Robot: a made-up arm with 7 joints. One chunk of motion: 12 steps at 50 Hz.
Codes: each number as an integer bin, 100 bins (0 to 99) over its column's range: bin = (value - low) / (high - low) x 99, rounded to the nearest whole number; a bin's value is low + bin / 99 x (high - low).
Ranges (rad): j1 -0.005..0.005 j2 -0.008..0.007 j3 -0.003..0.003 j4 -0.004..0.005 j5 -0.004..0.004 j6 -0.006..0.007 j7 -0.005..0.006
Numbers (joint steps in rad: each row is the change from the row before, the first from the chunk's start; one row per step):
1: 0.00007 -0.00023 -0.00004 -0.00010 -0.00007 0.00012 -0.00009
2: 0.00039 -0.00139 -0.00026 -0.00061 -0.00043 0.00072 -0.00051
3: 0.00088 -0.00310 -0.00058 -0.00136 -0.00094 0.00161 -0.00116
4: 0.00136 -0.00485 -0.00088 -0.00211 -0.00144 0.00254 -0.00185
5: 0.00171 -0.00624 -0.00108 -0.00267 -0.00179 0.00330 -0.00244
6: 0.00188 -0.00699 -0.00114 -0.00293 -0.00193 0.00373 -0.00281
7: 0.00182 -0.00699 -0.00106 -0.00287 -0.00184 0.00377 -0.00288
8: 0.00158 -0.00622 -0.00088 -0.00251 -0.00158 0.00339 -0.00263
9: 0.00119 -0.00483 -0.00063 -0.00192 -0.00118 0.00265 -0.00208
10: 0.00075 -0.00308 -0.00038 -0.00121 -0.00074 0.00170 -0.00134
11: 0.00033 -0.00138 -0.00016 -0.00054 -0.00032 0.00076 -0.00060
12: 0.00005 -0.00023 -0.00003 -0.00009 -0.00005 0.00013 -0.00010
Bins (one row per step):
1: 50 51 49 43 49 47 44
2: 53 44 45 37 44 51 40
3: 58 32 40 29 38 58 35
4: 63 21 35 21 32 65 28
5: 66 12 32 15 27 71 23
6: 68 7 31 12 26 74 20
7: 68 7 32 12 27 74 19
8: 65 12 35 16 30 72 21
9: 61 21 39 23 35 66 26
10: 57 32 43 31 40 59 33
11: 53 44 47 38 46 51 40
12: 50 51 49 43 49 47 44

